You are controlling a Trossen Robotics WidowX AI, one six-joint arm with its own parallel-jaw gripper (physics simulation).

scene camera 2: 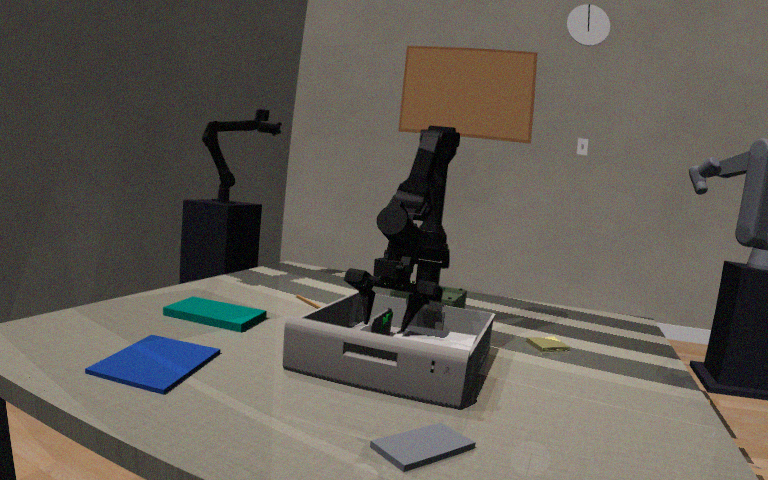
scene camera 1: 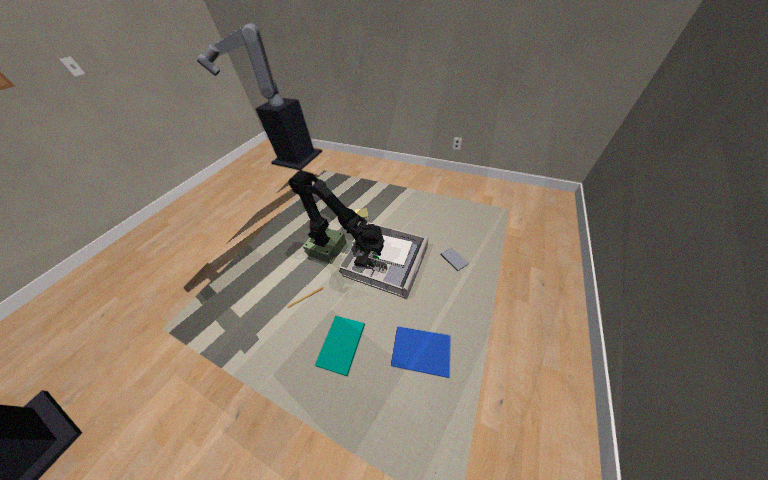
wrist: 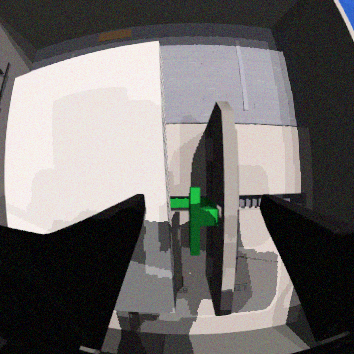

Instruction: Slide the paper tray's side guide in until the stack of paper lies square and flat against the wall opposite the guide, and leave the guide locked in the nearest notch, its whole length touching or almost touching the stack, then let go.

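Places are measured from the arm's base along level axes (x back, y right, z up), in metres.
Pixels of known places: gripper, fingertip midpoint: (scene camera 2: 383,327) (scene camera 1: 377,261) (wrist: 203,201); arm's base, origin of the base link: (scene camera 1: 322,240).
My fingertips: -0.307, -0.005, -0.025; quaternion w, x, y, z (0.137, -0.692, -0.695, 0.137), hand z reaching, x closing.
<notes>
For each thing: its middle in the pictures, then the offset to it from my fingertips, as dx, dy, dz. "spot": a spot on its surface instead.
- paper, body centre: (wrist: 75,178) (scene camera 2: 430,350) (scene camera 1: 388,249) -0.013, -0.099, -0.021
- side guide, body centre: (wrist: 201,208) (scene camera 2: 384,331) (scene camera 1: 376,261) +0.006, +0.000, -0.009
- notched strip, surface spot: (wrist: 250,201) spot: +0.006, +0.048, -0.046
- teal block, body centre: (scene camera 2: 214,313) (scene camera 1: 341,343) -0.024, +0.387, -0.044
- blue slab, body centre: (scene camera 2: 156,360) (wrist: 350,3) (scene camera 1: 421,350) -0.320, +0.283, -0.049
- grey slab, body centre: (scene camera 2: 423,445) (scene camera 1: 454,258) -0.332, -0.183, -0.048
- pencil, body centre: (scene camera 2: 313,304) (scene camera 1: 305,297) +0.238, +0.274, -0.049
- yellow pad, body centre: (scene camera 2: 548,344) (scene camera 1: 361,213) +0.258, -0.312, -0.047
The grey paper tray (scene camera 1: 419,264) (scene camera 2: 317,346) stands on the table. A white stack of paper (scene camera 1: 397,249) (wrist: 105,135) lies in it, at the left in the wrist view, near the left wall; whether it touches that wall is unclear. The side guide (wrist: 230,175) (scene camera 2: 378,324) stands upright to the right of the stack, with a visible gap between them. Its green lever (wrist: 195,225) is on the side facing the stack. My gripper (wrist: 203,201) (scene camera 2: 386,327) is open, its fingers straddling guide and lever without gripping; the left fingertip is over the stack's right edge. The fingertips hide part of the stack.
A notched strip (wrist: 250,201) runs right of the guide. Around the tray lie a teal block (scene camera 1: 340,345) (scene camera 2: 214,313), a blue slab (scene camera 1: 421,352) (scene camera 2: 152,362), a grey slab (scene camera 1: 454,259) (scene camera 2: 422,446), a pencil (scene camera 1: 305,297) and a yellow pad (scene camera 2: 547,343).
</notes>
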